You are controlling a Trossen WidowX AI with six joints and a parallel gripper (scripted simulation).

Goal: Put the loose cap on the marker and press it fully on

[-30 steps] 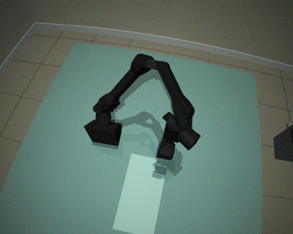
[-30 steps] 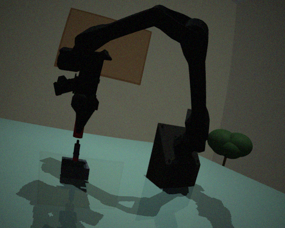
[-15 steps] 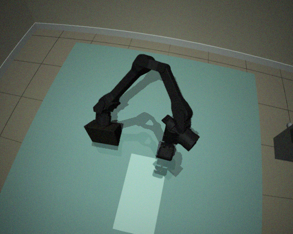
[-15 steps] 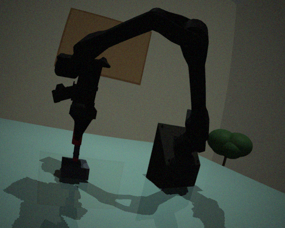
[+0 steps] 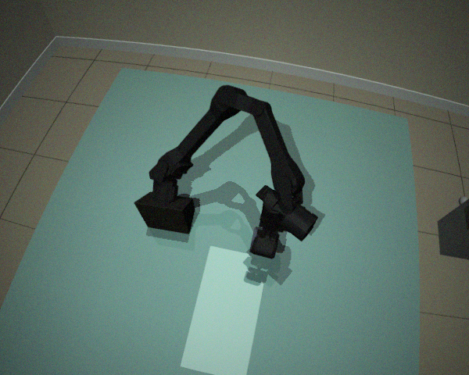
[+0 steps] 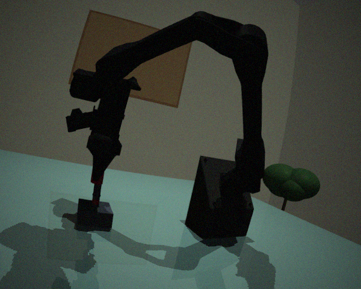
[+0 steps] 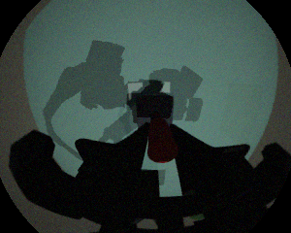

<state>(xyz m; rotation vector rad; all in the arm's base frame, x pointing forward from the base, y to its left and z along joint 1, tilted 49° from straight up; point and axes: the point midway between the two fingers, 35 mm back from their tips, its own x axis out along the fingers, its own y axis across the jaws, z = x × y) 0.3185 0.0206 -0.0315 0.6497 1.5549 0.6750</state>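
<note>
Right now my gripper tip is 20 mm below the red cap. From my gripper tip the other things lie so: dark holder block 10 mm behind, 80 mm below.
</note>
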